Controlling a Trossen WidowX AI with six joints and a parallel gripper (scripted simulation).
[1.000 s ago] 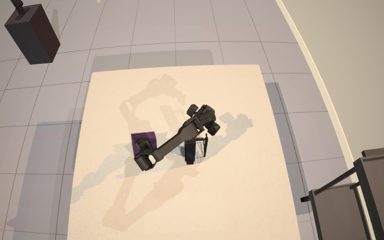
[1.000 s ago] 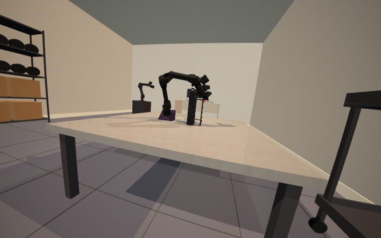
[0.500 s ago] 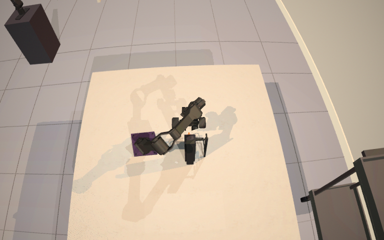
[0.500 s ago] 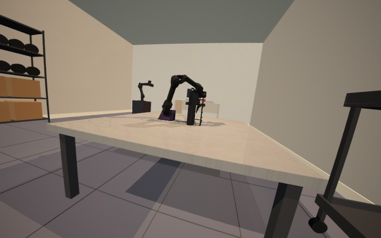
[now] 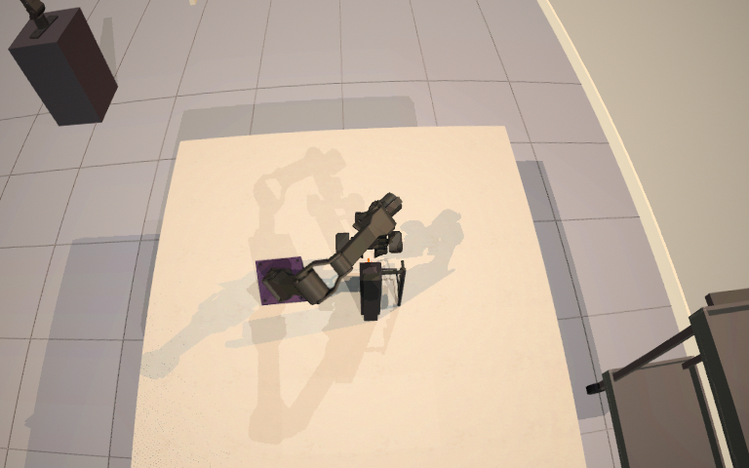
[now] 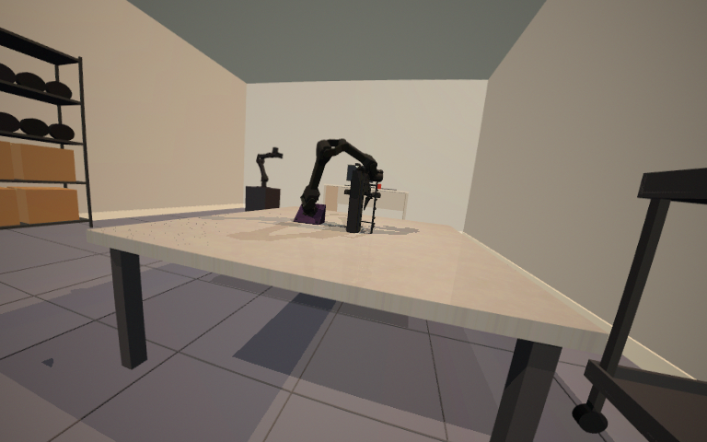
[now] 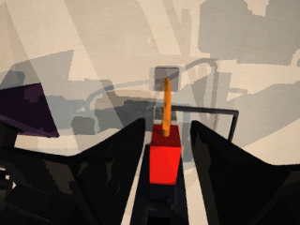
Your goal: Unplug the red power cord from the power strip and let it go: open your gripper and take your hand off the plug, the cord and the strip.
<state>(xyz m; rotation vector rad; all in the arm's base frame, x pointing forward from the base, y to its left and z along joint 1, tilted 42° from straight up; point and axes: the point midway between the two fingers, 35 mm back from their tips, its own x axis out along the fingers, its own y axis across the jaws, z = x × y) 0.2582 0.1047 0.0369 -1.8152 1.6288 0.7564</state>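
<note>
Right now my gripper tip is 6 cm to the left of the red plug and 1 cm above it.
</note>
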